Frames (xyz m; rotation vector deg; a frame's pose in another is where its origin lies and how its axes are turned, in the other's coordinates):
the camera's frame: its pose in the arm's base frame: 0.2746 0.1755 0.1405 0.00 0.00 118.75
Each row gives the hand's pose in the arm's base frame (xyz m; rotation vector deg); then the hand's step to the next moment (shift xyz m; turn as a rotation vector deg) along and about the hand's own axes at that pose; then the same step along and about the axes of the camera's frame.
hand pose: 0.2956 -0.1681 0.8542 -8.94 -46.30 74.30
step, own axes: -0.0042 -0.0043 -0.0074 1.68 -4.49 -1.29
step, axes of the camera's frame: -0.0060 -0.0055 -0.0049 -1.62 -4.15 2.19
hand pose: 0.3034 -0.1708 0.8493 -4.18 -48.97 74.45
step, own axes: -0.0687 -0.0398 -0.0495 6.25 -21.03 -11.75
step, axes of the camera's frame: -0.0740 -0.0280 -0.0499 -8.40 -22.78 5.44
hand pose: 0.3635 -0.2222 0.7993 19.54 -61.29 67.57
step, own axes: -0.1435 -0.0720 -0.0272 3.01 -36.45 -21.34
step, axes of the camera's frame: -0.1182 -0.0237 -0.1095 -18.20 -38.15 2.56
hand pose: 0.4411 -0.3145 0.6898 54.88 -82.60 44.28
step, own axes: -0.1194 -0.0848 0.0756 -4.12 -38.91 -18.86
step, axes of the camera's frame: -0.0983 0.0087 -0.1320 -20.78 -37.82 -4.93
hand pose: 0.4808 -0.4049 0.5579 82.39 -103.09 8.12
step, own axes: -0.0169 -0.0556 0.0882 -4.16 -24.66 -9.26
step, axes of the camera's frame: -0.0486 0.0235 -0.0908 -12.76 -22.66 -5.91
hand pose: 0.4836 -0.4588 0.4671 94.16 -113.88 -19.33
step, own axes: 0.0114 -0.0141 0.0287 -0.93 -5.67 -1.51
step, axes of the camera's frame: -0.0135 0.0134 -0.0281 -2.87 -4.86 -1.86
